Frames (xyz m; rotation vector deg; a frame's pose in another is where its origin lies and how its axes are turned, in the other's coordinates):
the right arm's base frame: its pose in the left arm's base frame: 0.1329 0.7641 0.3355 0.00 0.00 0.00
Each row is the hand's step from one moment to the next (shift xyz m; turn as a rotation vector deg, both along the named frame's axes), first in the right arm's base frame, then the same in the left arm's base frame.
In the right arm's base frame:
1: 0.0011 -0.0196 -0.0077 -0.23 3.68 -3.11
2: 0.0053 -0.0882 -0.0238 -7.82 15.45 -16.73
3: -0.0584 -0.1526 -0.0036 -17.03 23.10 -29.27
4: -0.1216 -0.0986 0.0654 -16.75 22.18 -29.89
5: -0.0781 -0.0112 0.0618 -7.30 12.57 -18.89
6: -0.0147 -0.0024 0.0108 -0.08 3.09 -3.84
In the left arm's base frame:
1: 0.0011 -0.0196 -0.0077 -0.23 3.68 -3.11
2: 0.0053 -0.0882 -0.0238 -7.82 15.45 -16.73
3: -0.0584 -0.1526 -0.0036 -17.03 23.10 -29.27
4: -0.1216 -0.0986 0.0654 -16.75 22.18 -29.89
5: -0.0781 -0.0112 0.0618 -7.30 12.57 -18.89
6: -0.0147 -0.0024 0.0108 -0.08 3.09 -3.84

